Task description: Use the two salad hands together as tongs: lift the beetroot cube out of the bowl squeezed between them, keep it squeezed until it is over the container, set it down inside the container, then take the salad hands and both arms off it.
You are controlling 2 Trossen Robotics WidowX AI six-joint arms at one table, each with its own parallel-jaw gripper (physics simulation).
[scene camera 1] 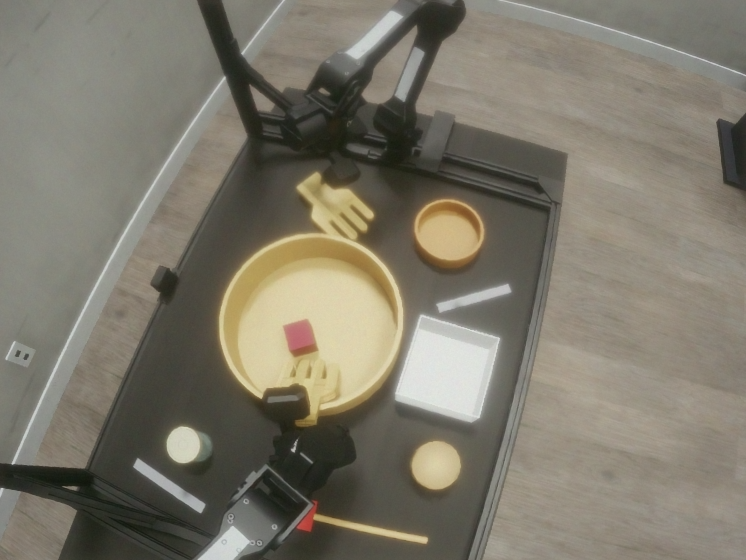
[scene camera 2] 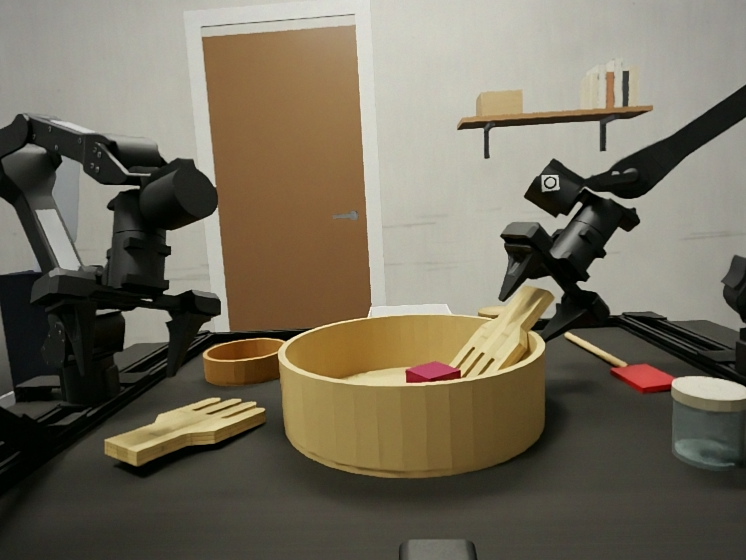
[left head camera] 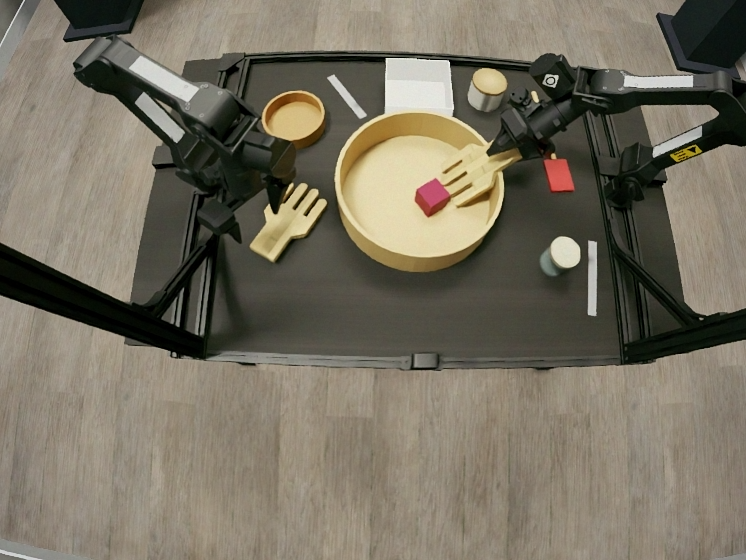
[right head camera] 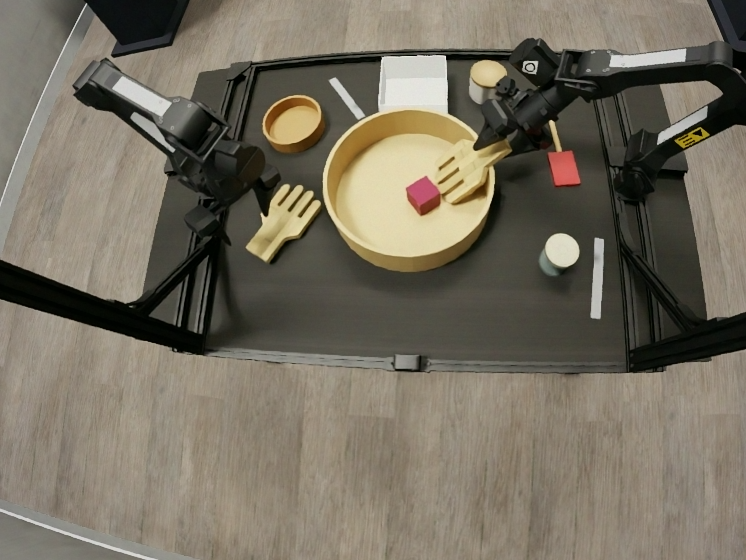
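The beetroot cube sits inside the big round bowl. One salad hand leans on the bowl's right rim in the head views, tines inside beside the cube. My right gripper is open around its handle, not shut on it. The other salad hand lies flat left of the bowl. My left gripper is open above its handle. A white open container stands behind the bowl.
An orange bowl stands back left in the head views. A lidded jar, a glass jar, a red spatula and two white strips surround the big bowl.
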